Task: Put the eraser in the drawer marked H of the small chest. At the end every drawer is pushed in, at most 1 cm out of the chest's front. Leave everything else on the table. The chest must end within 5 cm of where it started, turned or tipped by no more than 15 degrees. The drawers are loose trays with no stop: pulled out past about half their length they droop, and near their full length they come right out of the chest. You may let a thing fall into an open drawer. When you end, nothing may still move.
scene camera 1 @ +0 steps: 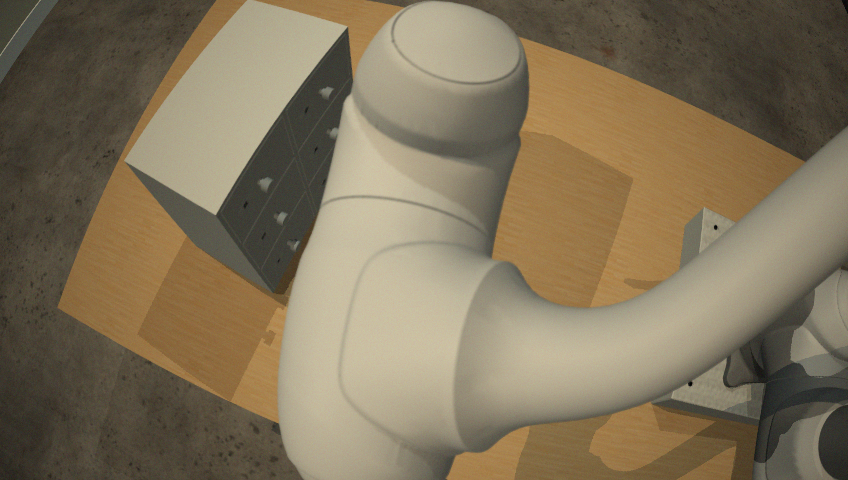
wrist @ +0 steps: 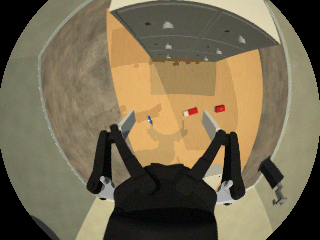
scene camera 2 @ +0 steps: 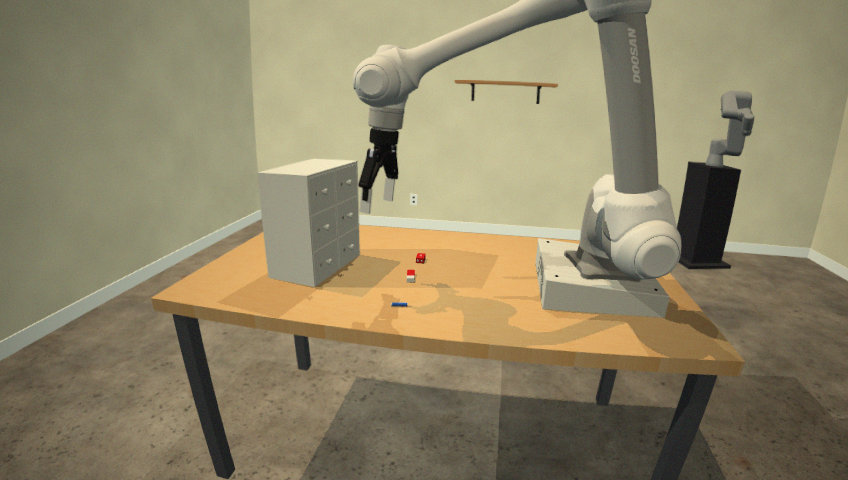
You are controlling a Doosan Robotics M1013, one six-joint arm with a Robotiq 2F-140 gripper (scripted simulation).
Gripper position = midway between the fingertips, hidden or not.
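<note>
A grey chest (scene camera 1: 192, 153) is visible in the scene, and scene camera 2 shows the grey chest (scene camera 2: 284, 191) as well. There is also a drawer (scene camera 2: 320, 236). As for the gripper (scene camera 2: 377, 206), it can be seen there too, while the wrist view also shows the gripper (wrist: 168, 116).
</note>
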